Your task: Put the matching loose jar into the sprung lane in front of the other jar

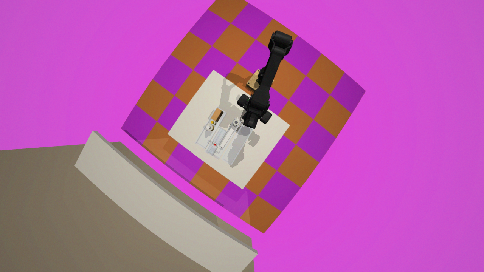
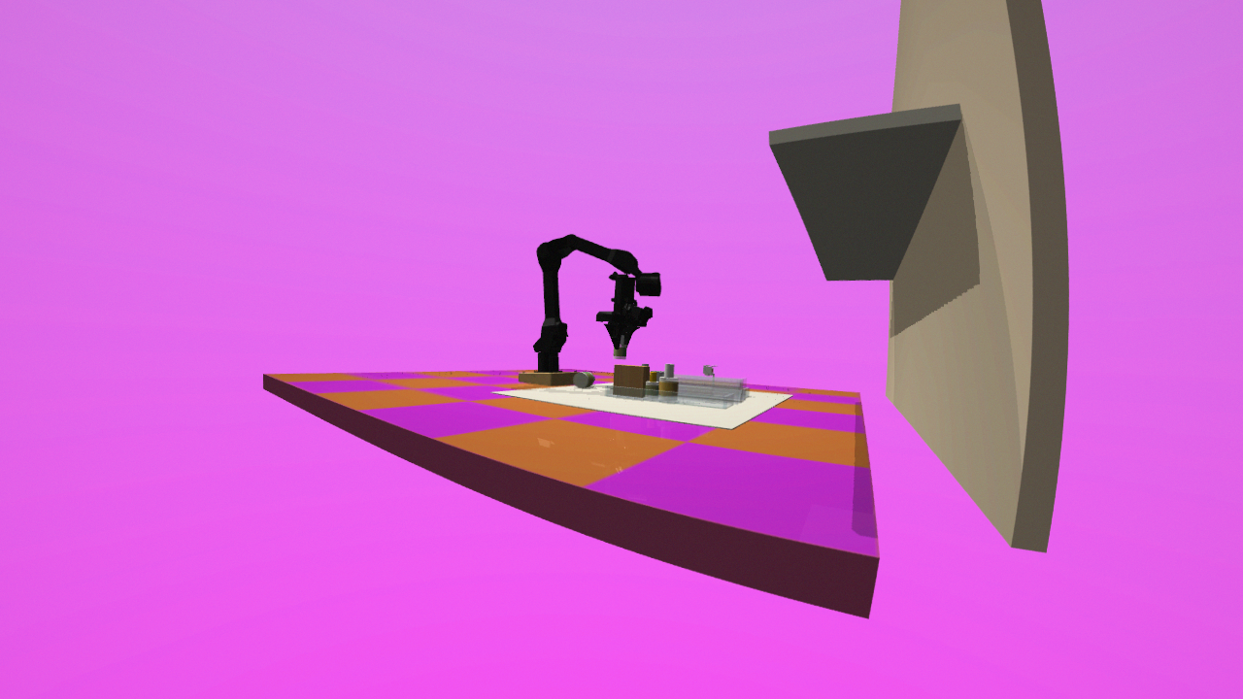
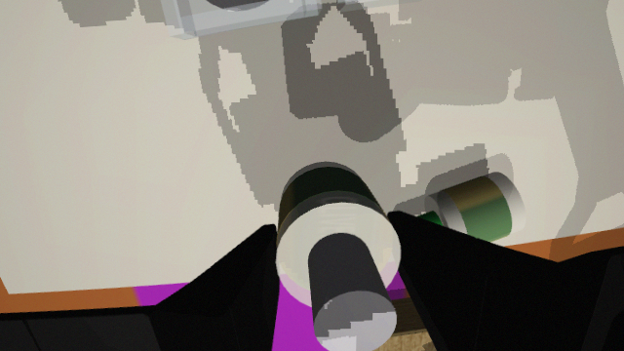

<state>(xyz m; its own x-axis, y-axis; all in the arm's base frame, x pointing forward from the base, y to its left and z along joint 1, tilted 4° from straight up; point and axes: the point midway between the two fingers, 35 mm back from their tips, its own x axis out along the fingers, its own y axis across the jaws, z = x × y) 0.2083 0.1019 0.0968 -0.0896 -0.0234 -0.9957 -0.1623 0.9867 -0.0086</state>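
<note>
Now: gripper tip 170 mm short of the brown box, 150 mm to the left of it and 70 mm above it. Also, from my gripper tip: clear lane rack (260 mm ahead, 20 mm to the right, 90 mm below).
</note>
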